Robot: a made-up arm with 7 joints.
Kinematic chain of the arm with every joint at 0, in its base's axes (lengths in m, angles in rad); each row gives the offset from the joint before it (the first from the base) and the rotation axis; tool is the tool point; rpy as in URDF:
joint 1: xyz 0 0 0 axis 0.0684 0.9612 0.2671
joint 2: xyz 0 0.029 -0.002 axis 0.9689 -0.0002 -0.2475
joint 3: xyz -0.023 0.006 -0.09 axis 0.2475 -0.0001 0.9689
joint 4: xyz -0.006 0 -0.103 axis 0.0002 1 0
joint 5: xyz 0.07 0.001 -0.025 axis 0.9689 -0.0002 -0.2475
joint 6: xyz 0.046 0 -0.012 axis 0.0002 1 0
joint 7: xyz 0.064 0 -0.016 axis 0.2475 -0.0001 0.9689
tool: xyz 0 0 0 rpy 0 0.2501 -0.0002
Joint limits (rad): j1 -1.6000..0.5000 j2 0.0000..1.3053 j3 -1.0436..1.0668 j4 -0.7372..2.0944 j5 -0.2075..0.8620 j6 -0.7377..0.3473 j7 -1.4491..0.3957
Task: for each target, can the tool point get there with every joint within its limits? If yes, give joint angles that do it. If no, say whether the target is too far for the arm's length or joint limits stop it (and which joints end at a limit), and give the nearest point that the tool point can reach.
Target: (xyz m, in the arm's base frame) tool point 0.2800 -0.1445 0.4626
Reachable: no: too far | nearest point 0.2301 -0.0577 0.1529 | short by 0.325 m
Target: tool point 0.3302 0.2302 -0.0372
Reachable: yes | joints -1.4158 0.8097 0.3761 1.5564 0.1172 -0.2683 -1.1318
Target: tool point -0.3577 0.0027 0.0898
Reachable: no: joint limits stop it (at a limit: joint 1, joint 4, joint 6) | nearest point -0.3051 0.0488 -0.1826 | short by 0.281 m
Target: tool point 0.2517 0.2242 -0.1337
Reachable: yes | joints -0.7371 0.3665 0.8049 0.3905 0.6127 0.2554 0.0125
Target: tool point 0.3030 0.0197 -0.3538
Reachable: no: too far | nearest point 0.2539 0.0221 -0.2945 | short by 0.077 m
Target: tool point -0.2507 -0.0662 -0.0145
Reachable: no: joint limits stop it (at a limit: joint 1, joint 2, joint 4, joint 6) | nearest point -0.2934 -0.0232 -0.1938 | short by 0.189 m
